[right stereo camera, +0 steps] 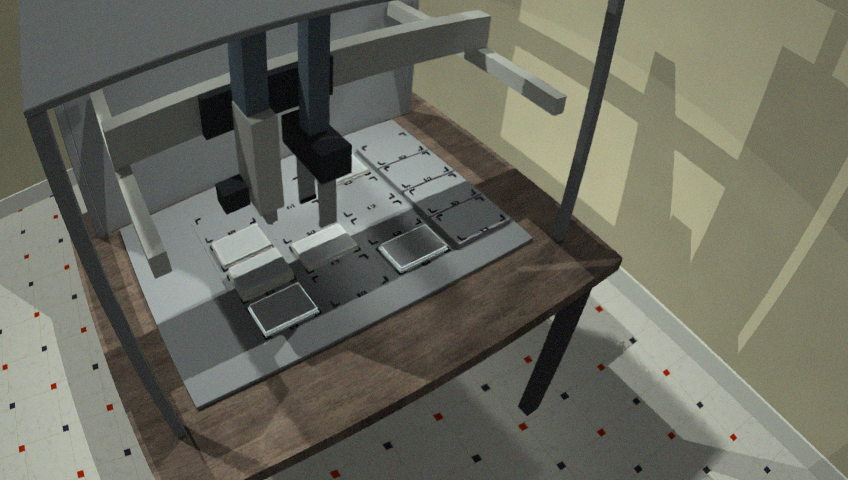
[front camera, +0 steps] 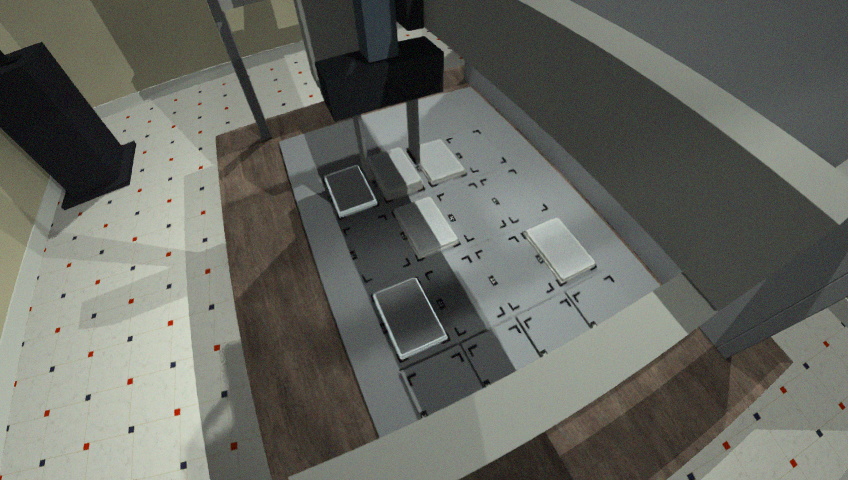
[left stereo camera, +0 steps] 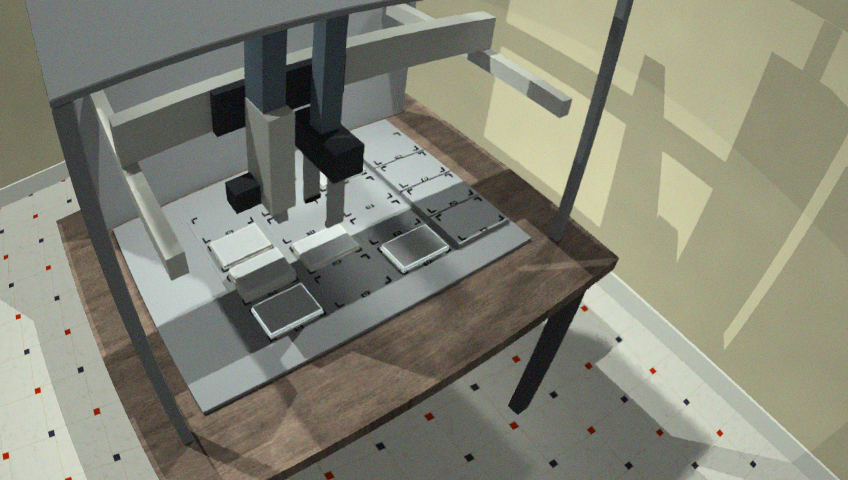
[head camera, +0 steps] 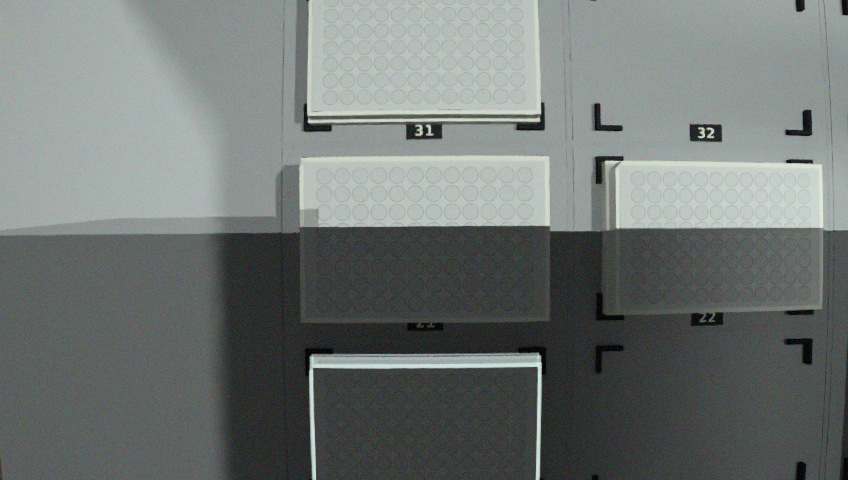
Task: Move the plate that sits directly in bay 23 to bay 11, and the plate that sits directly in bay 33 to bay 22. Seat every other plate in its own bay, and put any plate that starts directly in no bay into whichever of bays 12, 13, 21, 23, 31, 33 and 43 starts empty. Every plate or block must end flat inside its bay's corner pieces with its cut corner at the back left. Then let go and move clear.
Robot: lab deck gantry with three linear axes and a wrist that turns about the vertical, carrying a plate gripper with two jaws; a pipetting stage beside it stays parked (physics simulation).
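Places are measured from the robot's base along level axes (x ahead, y left, z up), in millimetres.
Pixels of known places: gripper, fingertip midpoint: [right stereo camera: 317, 211] [front camera: 391, 165] [left stereo camera: 322, 211]; robot's base at its link origin: [right stereo camera: 266, 338] [front camera: 324, 180] [left stereo camera: 271, 340].
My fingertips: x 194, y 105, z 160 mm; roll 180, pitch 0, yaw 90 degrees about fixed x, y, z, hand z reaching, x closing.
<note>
For each thing: its middle in the pictures, then the offset to it from my fingertips.
- bay 22 plate at the middle of its body: [head camera: 715, 237] [front camera: 425, 225] [left stereo camera: 325, 246] [right stereo camera: 324, 246] 34 mm ahead, 45 mm left, 153 mm down
- bay 11 plate at the middle of its body: [head camera: 425, 433] [left stereo camera: 286, 310] [right stereo camera: 282, 309] [front camera: 349, 189] 130 mm back, 62 mm right, 153 mm down
- thick two-plate stack at the middle of its body: [head camera: 424, 239] [left stereo camera: 261, 272] [right stereo camera: 259, 271] [front camera: 393, 170] 130 mm back, 45 mm left, 140 mm down
- bay 31 plate at the middle of its body: [head camera: 423, 44] [left stereo camera: 240, 246] [right stereo camera: 241, 245] [front camera: 436, 160] 130 mm back, 152 mm left, 153 mm down
My gripper [front camera: 389, 164] [left stereo camera: 322, 212] [right stereo camera: 317, 212] is open and empty; it hangs above the deck, behind the bay 22 plate in the stereo views. Its jaws do not show in the head view. The bay 22 plate [front camera: 439, 221] [head camera: 717, 202] [left stereo camera: 325, 246] and bay 11 plate [front camera: 351, 190] [head camera: 425, 425] [left stereo camera: 287, 310] lie flat. At bay 21 a thick two-plate stack [head camera: 424, 196] [left stereo camera: 261, 276] stands beside the bay 31 plate [head camera: 423, 59] [left stereo camera: 241, 245]. A plate [front camera: 410, 318] [left stereo camera: 414, 248] lies in bay 13, another [front camera: 559, 246] in bay 43, mostly hidden in the left stereo view.
The parked pipetting stage [left stereo camera: 270, 160] [right stereo camera: 257, 160] stands beside the gripper, over the back left of the deck. The crossbeam [left stereo camera: 422, 53] [right stereo camera: 416, 50] spans behind both. Raised bays [left stereo camera: 467, 217] line the deck's right side. A dark post [left stereo camera: 595, 118] rises from the table's right side.
</note>
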